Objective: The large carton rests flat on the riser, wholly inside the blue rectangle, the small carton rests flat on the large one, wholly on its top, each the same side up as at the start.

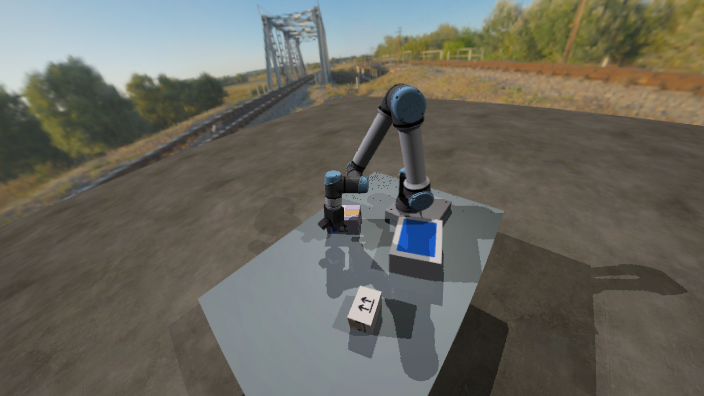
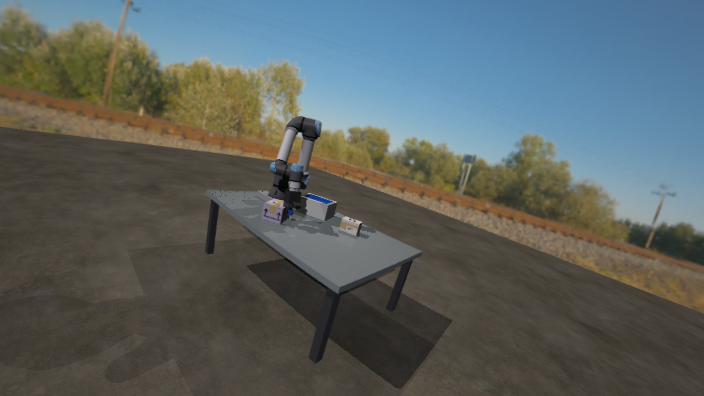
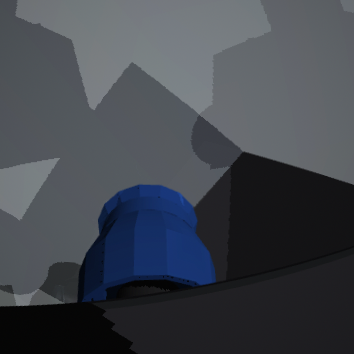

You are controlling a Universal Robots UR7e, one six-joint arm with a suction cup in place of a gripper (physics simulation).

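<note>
The large carton (image 1: 353, 215) (image 2: 273, 210), lavender with a tan band on top, lies on the grey table (image 1: 280, 324) (image 2: 331, 255) at the back left. My blue suction cup (image 1: 332, 229) (image 3: 147, 197) hangs low beside its left side, below the level of its top, near the table; the carton's dark side (image 3: 281, 211) shows next to the cup. The cup does not sit on the carton. The small carton (image 1: 364, 307) (image 2: 350, 225), white with arrows on top, lies at the front middle. The grey riser (image 1: 415, 266) (image 2: 320, 209) with the blue rectangle (image 1: 417, 236) (image 2: 320, 199) stands bare to the right.
The arm's base (image 1: 418, 207) stands right behind the riser at the table's far edge. The table's edges drop off to the dark ground all round.
</note>
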